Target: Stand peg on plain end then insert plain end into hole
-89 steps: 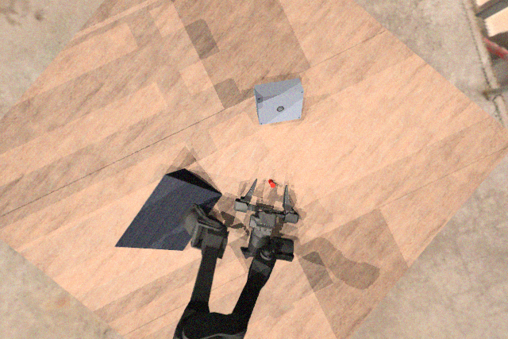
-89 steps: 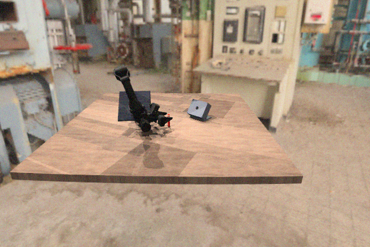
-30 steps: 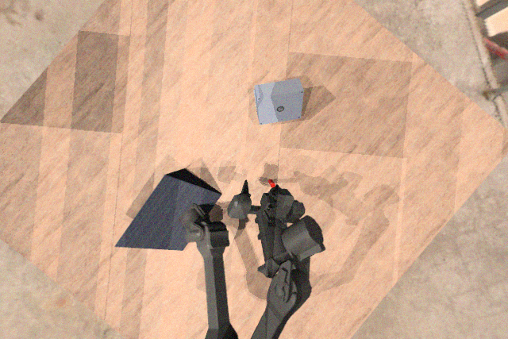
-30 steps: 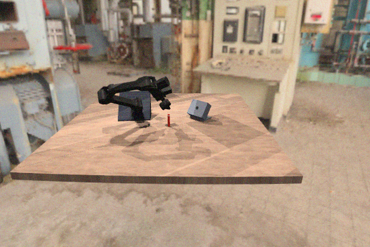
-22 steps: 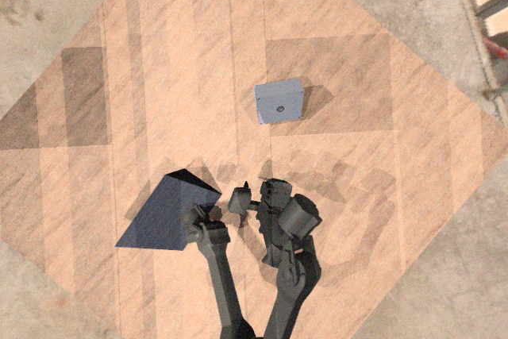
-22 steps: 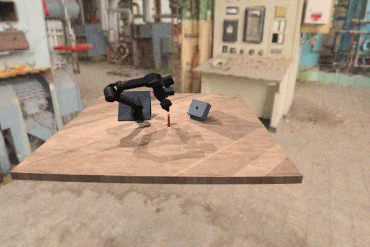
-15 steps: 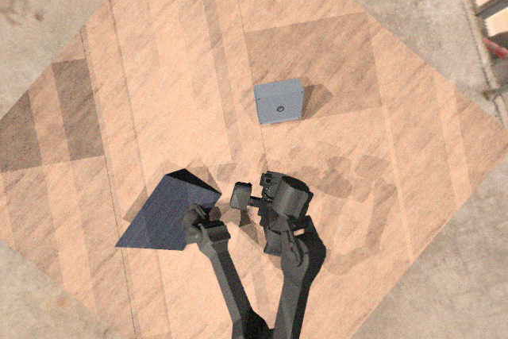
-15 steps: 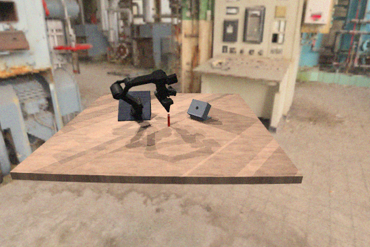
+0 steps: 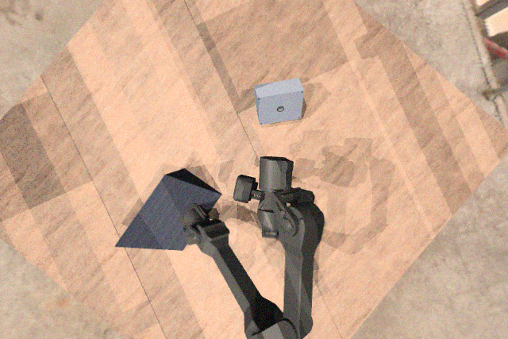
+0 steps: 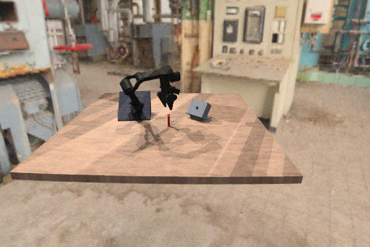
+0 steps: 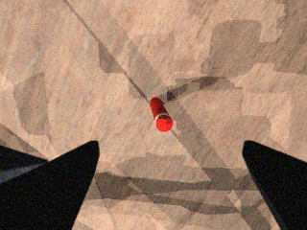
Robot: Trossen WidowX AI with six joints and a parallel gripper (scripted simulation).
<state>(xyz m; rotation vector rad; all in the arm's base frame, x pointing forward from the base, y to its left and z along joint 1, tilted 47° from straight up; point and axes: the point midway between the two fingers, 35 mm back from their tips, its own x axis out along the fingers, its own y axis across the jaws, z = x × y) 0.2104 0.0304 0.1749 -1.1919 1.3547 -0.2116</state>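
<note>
Now: gripper tip 6 cm above the red peg. From my gripper tip the other things lie so: sloped grey-blue panel 19 cm ahead, 16 cm to the left, 6 cm below.
</note>
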